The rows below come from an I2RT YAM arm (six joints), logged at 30 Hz.
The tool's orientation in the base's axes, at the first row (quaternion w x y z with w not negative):
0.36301, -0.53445, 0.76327, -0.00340
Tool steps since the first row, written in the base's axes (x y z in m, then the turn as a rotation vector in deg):
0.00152, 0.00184, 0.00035, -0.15, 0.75, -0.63
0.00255, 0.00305, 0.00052, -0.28, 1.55, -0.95
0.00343, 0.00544, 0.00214, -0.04, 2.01, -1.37
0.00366, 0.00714, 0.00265, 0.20, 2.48, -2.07
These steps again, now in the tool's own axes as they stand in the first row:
-0.00195, -0.00059, 0.00129, -0.24, 0.69, 0.67
-0.00320, -0.00097, 0.00221, -0.70, 1.27, 1.14
-0.00620, -0.00130, 0.00242, -0.88, 1.43, 1.76
-0.00791, -0.00096, 0.00282, -0.92, 1.71, 2.59

